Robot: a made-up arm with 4 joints. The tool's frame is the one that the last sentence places.
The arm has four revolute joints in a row. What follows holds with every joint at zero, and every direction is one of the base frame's. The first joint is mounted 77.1 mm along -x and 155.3 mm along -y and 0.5 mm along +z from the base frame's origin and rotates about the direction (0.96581, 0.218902, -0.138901), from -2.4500 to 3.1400 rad. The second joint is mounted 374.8 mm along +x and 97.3 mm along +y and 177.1 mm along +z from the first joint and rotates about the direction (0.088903, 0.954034, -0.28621), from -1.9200 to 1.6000 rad. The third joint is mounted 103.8 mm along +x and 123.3 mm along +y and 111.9 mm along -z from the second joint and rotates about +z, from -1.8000 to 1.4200 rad. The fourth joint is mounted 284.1 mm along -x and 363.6 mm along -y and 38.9 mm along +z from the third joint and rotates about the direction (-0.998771, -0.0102, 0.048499), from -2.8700 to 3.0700 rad. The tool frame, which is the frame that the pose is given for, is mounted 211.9 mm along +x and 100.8 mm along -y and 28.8 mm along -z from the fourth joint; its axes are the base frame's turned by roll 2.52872, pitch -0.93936 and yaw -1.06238 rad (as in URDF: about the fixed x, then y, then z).
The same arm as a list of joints. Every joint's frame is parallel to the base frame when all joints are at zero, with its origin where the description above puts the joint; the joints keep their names.
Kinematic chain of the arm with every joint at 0, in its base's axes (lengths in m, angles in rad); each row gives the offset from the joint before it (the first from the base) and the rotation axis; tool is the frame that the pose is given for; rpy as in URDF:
joint 1: xyz -0.0771 -0.1553 0.0005 axis 0.96581 0.218902 -0.138901
joint 2: xyz 0.3748 0.0973 0.1771 axis 0.088903 0.954034 -0.28621
joint 3: xyz 0.1038 0.1233 -0.1119 axis +z
joint 4: xyz -0.2841 -0.3636 0.0389 axis -0.998771 -0.0102 0.048499
tool: xyz 0.2119 -0.1008 -0.0288 rpy 2.5287 -0.9394 -1.0624
Joint limits (rad, base to tool): -2.45..3.14 -1.92..1.6 -1.8..1.42 -2.87..3.07

